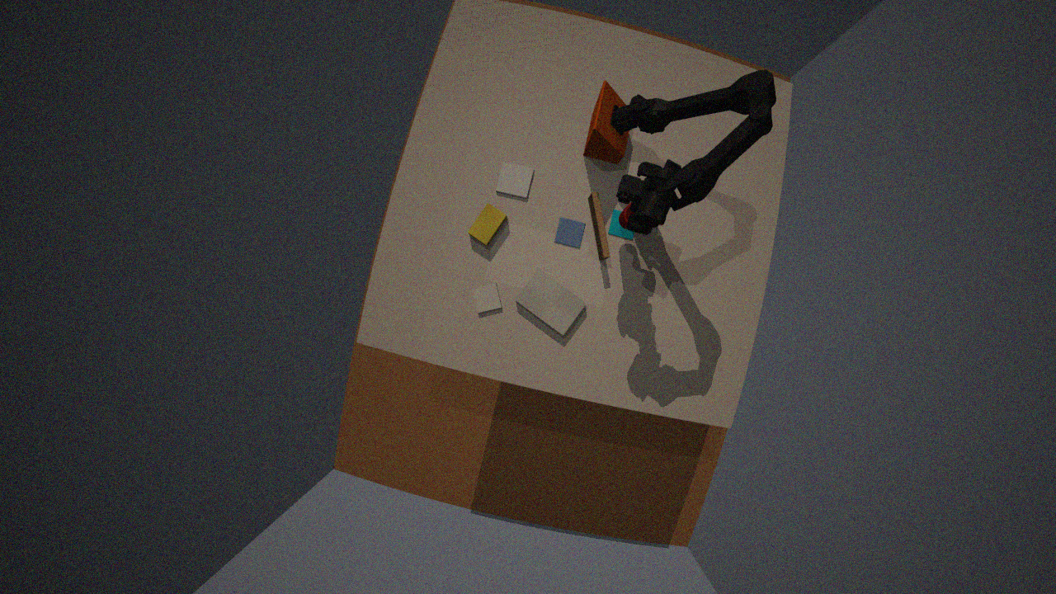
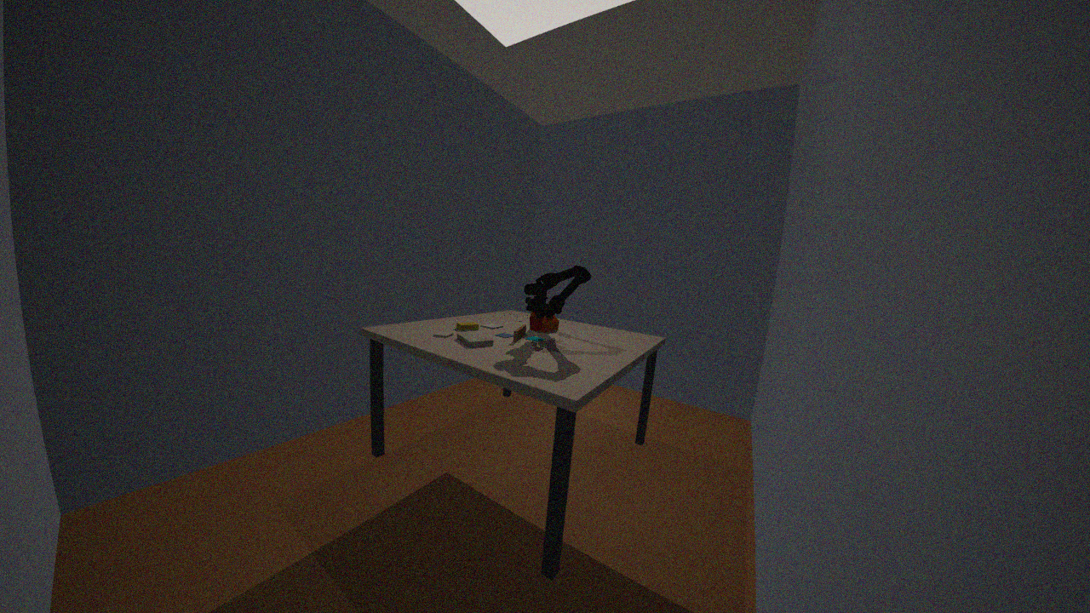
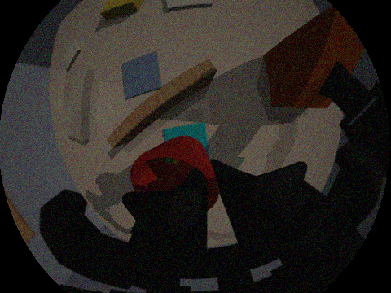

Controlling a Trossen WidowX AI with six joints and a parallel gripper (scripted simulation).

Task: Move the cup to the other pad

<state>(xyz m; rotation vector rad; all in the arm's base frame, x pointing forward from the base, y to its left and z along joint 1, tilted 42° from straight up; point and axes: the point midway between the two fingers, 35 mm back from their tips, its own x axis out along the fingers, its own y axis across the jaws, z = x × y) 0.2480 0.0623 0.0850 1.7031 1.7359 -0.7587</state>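
The teal pad lies 30 mm ahead of my gripper tip and 100 mm below it. From my gripper tip the other things lie so: red cup 30 mm ahead; wooden bar 60 mm ahead, 80 mm to the right, 70 mm below; large white block 320 mm ahead, 160 mm to the right, 80 mm below.
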